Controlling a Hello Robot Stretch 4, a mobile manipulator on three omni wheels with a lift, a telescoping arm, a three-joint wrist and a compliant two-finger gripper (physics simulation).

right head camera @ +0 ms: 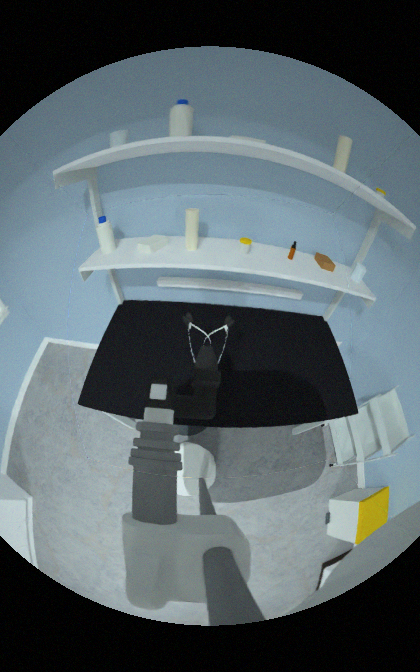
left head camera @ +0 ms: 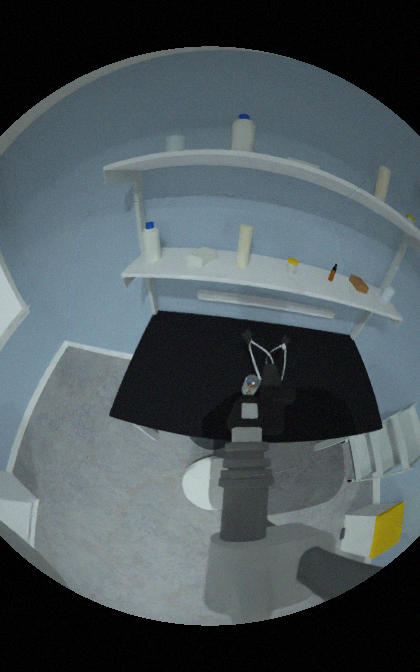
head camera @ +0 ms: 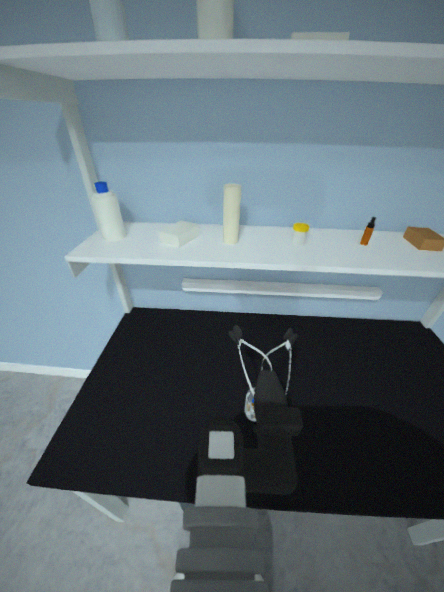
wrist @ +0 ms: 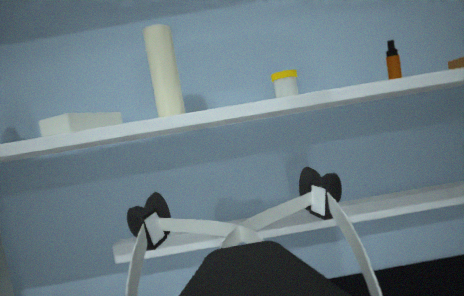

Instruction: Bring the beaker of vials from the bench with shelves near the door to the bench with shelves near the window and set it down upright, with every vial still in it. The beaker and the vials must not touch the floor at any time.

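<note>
The clear beaker of vials (head camera: pixel 249 407) (left head camera: pixel 251 384) stands on the black bench top (head camera: pixel 150 400) (left head camera: pixel 165 380) (right head camera: pixel 130 360) and looks upright. Blue and orange-brown bits of the vials show inside it; the number of vials cannot be made out. The gripper body hides part of the beaker in the head view, and the beaker does not show in the right head or wrist view. My gripper (head camera: pixel 263 335) (left head camera: pixel 266 337) (right head camera: pixel 208 320) (wrist: pixel 234 197) is open and empty, raised above the bench, with the beaker below and behind its fingertips.
A lower shelf (head camera: pixel 270 257) (wrist: pixel 220 119) holds a blue-capped bottle (head camera: pixel 108 215), a cream cylinder (head camera: pixel 231 215) (wrist: pixel 165 72), a yellow-lidded jar (head camera: pixel 300 234) and boxes. An upper shelf (head camera: pixel 260 47) hangs above. A white bar (head camera: pixel 280 288) runs along the wall. A yellow-sided box (left head camera: pixel 387 530) stands right.
</note>
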